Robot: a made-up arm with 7 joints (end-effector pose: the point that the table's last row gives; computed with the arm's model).
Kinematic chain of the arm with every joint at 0, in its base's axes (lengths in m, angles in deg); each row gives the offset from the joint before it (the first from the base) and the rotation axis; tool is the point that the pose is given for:
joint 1: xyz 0 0 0.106 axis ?
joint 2: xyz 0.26 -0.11 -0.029 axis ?
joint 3: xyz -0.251 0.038 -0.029 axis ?
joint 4: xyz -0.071 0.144 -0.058 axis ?
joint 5: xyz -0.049 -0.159 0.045 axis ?
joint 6: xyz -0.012 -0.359 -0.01 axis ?
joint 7: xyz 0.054 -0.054 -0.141 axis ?
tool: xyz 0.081 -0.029 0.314
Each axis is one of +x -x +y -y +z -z.
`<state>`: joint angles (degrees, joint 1 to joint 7).
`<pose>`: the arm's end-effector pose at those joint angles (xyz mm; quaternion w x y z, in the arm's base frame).
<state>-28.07 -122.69 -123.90 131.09 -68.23 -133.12 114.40</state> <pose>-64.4 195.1 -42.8 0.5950 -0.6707 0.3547 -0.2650</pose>
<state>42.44 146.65 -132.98 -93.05 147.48 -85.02 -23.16</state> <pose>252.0 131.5 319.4 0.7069 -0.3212 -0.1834 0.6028</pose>
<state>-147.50 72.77 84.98 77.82 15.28 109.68 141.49</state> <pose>-297.2 -182.2 409.2 0.5591 -0.2010 -0.1526 -0.7898</pose>
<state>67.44 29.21 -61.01 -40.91 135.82 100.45 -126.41</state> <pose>-299.8 -259.0 -164.7 0.2242 0.3029 0.5025 -0.7781</pose>
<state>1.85 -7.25 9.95 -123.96 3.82 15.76 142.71</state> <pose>-99.5 -530.7 -216.8 0.2222 0.8352 -0.2810 -0.4173</pose>
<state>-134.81 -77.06 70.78 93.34 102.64 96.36 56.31</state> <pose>250.0 -43.4 368.0 0.5203 -0.0667 -0.1186 0.8431</pose>
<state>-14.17 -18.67 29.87 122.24 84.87 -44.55 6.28</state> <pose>-258.1 -523.1 65.6 0.3639 -0.0629 0.7599 -0.5350</pose>
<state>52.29 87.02 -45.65 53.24 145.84 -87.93 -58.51</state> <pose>-481.3 -339.2 -193.1 0.6485 0.4329 -0.0571 -0.6235</pose>
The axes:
joint 1: +y
joint 2: -x
joint 3: +z
joint 4: +y
joint 5: +x
joint 6: +z
joint 7: -z

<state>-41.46 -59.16 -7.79 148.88 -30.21 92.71 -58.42</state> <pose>293.0 98.9 -25.0 0.5270 -0.5192 -0.2501 -0.6246</pose>
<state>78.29 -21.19 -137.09 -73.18 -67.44 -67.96 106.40</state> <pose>113.9 352.5 -302.7 0.1471 0.3617 0.9021 -0.1836</pose>
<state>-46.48 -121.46 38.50 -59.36 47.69 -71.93 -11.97</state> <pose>352.1 270.3 283.2 0.1138 -0.9137 0.0132 -0.3900</pose>
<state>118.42 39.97 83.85 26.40 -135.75 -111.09 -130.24</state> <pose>194.4 6.1 421.3 0.0969 0.0587 -0.3105 0.9438</pose>
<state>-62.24 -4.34 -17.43 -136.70 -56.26 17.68 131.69</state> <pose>277.3 -45.6 -490.8 0.5828 -0.6753 0.4153 0.1787</pose>
